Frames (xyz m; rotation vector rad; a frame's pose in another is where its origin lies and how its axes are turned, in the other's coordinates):
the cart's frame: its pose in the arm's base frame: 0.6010 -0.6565 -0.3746 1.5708 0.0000 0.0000
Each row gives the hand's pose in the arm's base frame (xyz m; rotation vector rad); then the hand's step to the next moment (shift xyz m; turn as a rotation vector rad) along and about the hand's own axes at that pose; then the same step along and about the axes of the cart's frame.
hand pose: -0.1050 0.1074 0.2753 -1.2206 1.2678 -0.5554
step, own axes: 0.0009 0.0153 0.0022 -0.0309 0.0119 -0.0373
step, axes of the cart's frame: -0.0021 -0.0145 -0.0051 -0.0463 0.0077 -0.0168
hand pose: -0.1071 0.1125 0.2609 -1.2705 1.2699 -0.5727
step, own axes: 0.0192 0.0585 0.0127 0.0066 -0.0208 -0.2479
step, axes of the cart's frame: -0.0009 -0.0627 -0.0044 -0.2170 0.0632 0.1042
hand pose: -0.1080 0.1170 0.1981 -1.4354 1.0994 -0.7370
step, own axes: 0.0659 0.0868 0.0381 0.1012 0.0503 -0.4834
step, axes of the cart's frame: 0.0398 -0.1006 0.0402 -0.4103 0.0222 0.2786
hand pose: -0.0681 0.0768 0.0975 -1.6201 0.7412 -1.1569
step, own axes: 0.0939 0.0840 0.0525 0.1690 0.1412 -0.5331
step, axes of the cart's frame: 0.0876 -0.0511 0.0913 -0.4268 -0.0366 0.3862
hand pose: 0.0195 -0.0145 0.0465 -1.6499 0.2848 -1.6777
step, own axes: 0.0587 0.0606 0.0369 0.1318 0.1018 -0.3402
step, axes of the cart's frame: 0.0623 0.0118 0.0668 -0.2655 -0.0125 0.2698
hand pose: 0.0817 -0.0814 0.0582 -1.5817 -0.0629 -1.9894
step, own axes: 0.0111 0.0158 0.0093 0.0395 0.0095 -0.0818
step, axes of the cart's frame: 0.0142 0.0078 0.0140 -0.0718 0.0088 0.0558
